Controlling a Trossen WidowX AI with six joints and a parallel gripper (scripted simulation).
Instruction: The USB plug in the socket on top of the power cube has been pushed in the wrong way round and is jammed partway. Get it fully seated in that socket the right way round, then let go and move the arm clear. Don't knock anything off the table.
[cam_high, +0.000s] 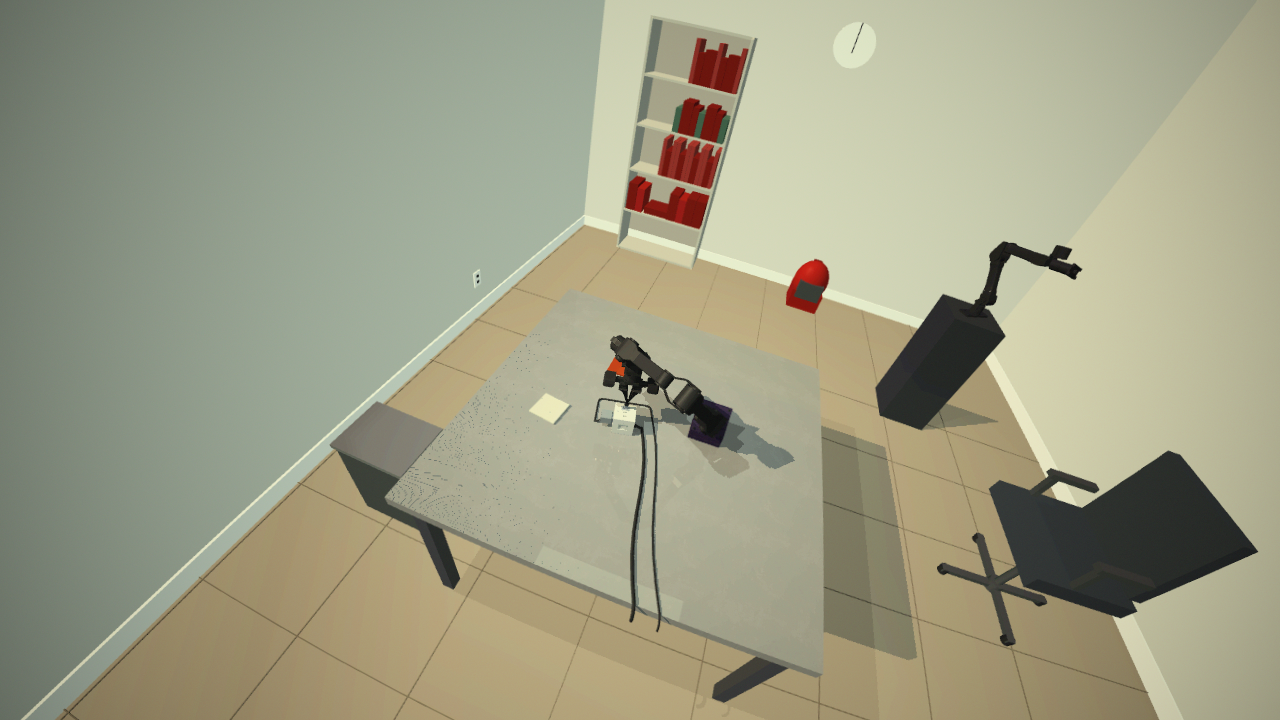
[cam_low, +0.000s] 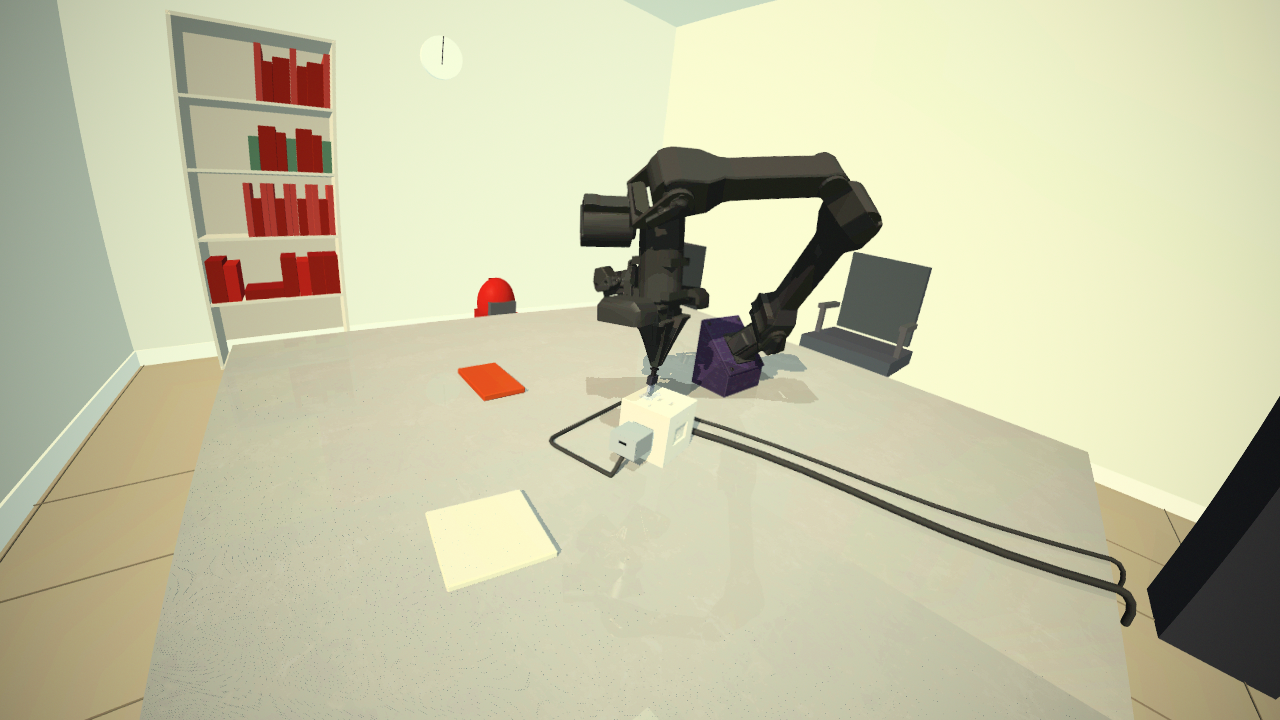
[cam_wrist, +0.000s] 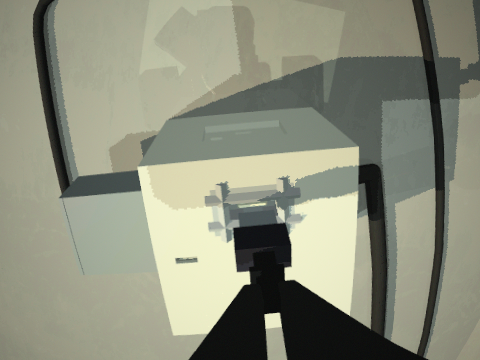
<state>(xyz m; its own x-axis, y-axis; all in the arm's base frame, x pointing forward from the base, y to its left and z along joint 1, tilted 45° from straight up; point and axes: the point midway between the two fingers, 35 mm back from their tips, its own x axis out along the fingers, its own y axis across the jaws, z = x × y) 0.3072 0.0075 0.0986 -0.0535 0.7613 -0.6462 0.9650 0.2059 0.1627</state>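
Now: the dark usb plug 20 mm below my gripper tip. From my gripper tip the other things lie so: socket: 50 mm below; orange pad: 120 mm ahead, 290 mm to the right, 120 mm below; cream pad: 270 mm ahead, 60 mm to the left, 120 mm below.
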